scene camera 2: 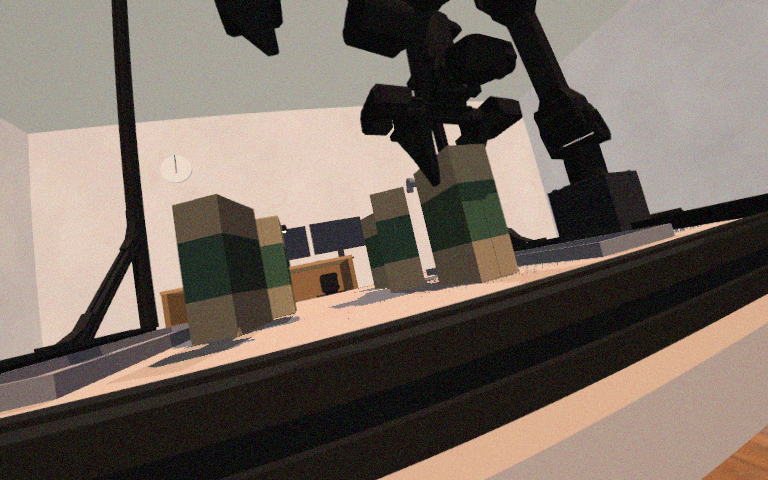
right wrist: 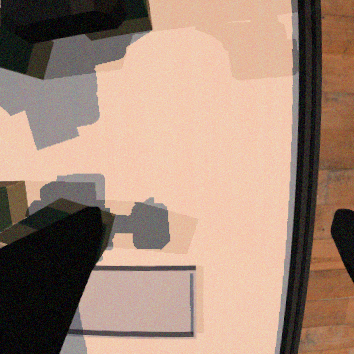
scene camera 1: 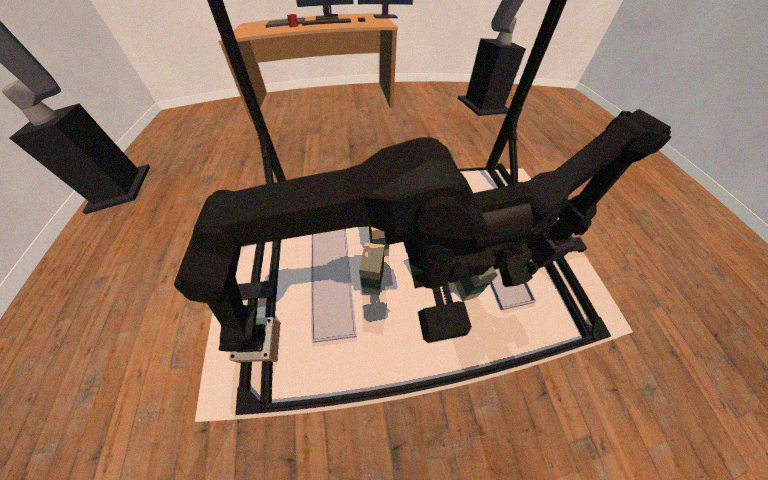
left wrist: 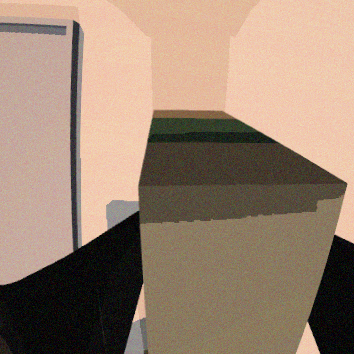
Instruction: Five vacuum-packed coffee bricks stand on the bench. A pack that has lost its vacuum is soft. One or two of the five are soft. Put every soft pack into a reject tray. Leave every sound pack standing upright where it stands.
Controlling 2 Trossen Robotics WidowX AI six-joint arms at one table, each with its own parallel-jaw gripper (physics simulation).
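Places are measured from the left arm's base along level axes (x left, y back, z up), in metres.
Pixels of known places: left gripper, fingertip midpoint: [scene camera 2: 457, 184] [left wrist: 216, 223]; right gripper, fingertip midpoint: [scene camera 2: 265, 11] [right wrist: 218, 219] [scene camera 1: 431, 292]; left arm's base at its link origin: [scene camera 2: 590, 182] [scene camera 1: 557, 234]; right arm's base at its link origin: [scene camera 1: 251, 338].
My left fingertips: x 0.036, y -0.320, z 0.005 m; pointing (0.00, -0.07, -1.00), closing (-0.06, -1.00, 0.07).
Note:
Ahead of a thing's pixels: the offset from my left fingertips to its top centre.
Five tan packs with green bands stand upright. My left gripper [scene camera 2: 457, 161] [left wrist: 216, 223] is shut on the right-hand pack @(dx -0.009, dy +0.002, dz +0.034 m) [scene camera 2: 470, 217] [left wrist: 235, 280] [scene camera 1: 471, 287], which stands on the bench between its fingers. Its top looks flat. Two packs stand close behind it, the nearer pack [scene camera 2: 399, 243] overlapping the farther pack @(dx -0.253, dy +0.007, dz -0.027 m) [scene camera 2: 370, 254]. At the left stand the front pack @(dx -0.106, dy -0.247, dz +0.033 m) [scene camera 2: 212, 271] [scene camera 1: 372, 263] [right wrist: 62, 215] and the pack behind it @(dx -0.217, dy -0.197, dz +0.033 m) [scene camera 2: 276, 263] [scene camera 1: 378, 234] [right wrist: 16, 200]. My right gripper [right wrist: 218, 219] is open and empty above the bench; its fingertips are unclear in scene camera 1.
A long shallow tray @(dx -0.183, dy -0.357, dz -0.093 m) [scene camera 1: 334, 339] [scene camera 2: 33, 390] [right wrist: 145, 268] lies at the left. Another tray @(dx -0.110, dy +0.157, dz -0.093 m) [scene camera 1: 518, 306] [scene camera 2: 640, 240] [left wrist: 75, 135] lies at the right. The right arm [scene camera 1: 294, 206] spans over the bench. A black rail [scene camera 1: 430, 376] runs along the front edge.

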